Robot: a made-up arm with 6 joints. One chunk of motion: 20 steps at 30 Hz.
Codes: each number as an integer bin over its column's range. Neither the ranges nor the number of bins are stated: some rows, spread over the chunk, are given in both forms.
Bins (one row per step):
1: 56 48 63 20 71 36
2: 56 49 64 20 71 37
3: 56 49 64 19 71 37
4: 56 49 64 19 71 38
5: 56 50 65 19 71 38
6: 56 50 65 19 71 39
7: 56 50 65 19 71 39
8: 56 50 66 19 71 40
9: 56 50 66 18 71 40
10: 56 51 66 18 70 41
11: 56 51 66 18 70 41
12: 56 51 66 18 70 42
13: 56 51 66 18 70 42
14: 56 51 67 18 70 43
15: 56 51 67 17 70 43
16: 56 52 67 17 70 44
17: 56 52 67 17 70 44
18: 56 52 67 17 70 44
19: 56 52 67 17 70 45
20: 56 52 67 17 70 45
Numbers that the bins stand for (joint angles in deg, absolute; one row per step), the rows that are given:
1: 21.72 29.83 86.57 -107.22 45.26 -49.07
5: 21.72 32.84 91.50 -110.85 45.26 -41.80
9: 21.72 32.84 93.97 -114.49 45.26 -34.53
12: 21.72 34.35 93.97 -114.49 43.28 -27.26
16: 21.72 35.85 96.43 -118.12 43.28 -19.99
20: 21.72 35.85 96.43 -118.12 43.28 -16.36
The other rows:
2: 21.72 31.34 89.04 -107.22 45.26 -45.43
3: 21.72 31.34 89.04 -110.85 45.26 -45.43
4: 21.72 31.34 89.04 -110.85 45.26 -41.80
6: 21.72 32.84 91.50 -110.85 45.26 -38.16
7: 21.72 32.84 91.50 -110.85 45.26 -38.16
8: 21.72 32.84 93.97 -110.85 45.26 -34.53
10: 21.72 34.35 93.97 -114.49 43.28 -30.89
11: 21.72 34.35 93.97 -114.49 43.28 -30.89
13: 21.72 34.35 93.97 -114.49 43.28 -27.26
14: 21.72 34.35 96.43 -114.49 43.28 -23.62
15: 21.72 34.35 96.43 -118.12 43.28 -23.62
17: 21.72 35.85 96.43 -118.12 43.28 -19.99
18: 21.72 35.85 96.43 -118.12 43.28 -19.99
19: 21.72 35.85 96.43 -118.12 43.28 -16.36

